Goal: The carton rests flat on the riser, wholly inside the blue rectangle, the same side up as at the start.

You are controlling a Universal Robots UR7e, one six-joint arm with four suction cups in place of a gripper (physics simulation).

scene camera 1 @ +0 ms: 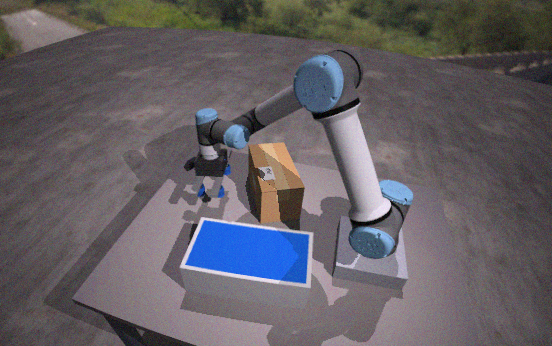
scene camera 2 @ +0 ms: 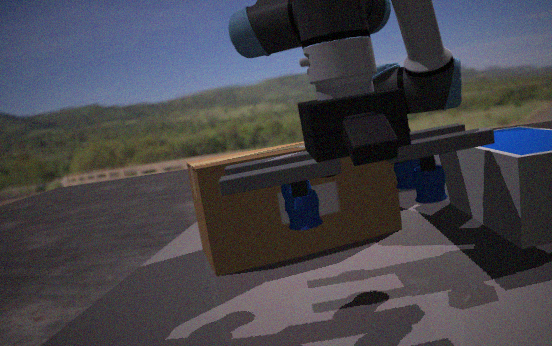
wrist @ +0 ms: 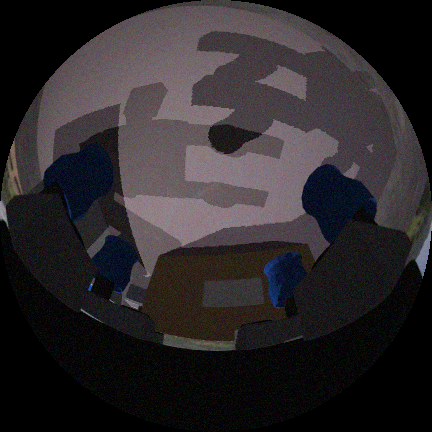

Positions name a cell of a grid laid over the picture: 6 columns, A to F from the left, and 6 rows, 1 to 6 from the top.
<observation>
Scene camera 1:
brown carton: D4, on the table
white riser with blue rectangle: C5, on the table
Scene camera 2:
my suction head: E4
brown carton: C5
white riser with blue rectangle: F4
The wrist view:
my suction head: E3
brown carton: C5
white riser with blue rectangle: B4
</observation>
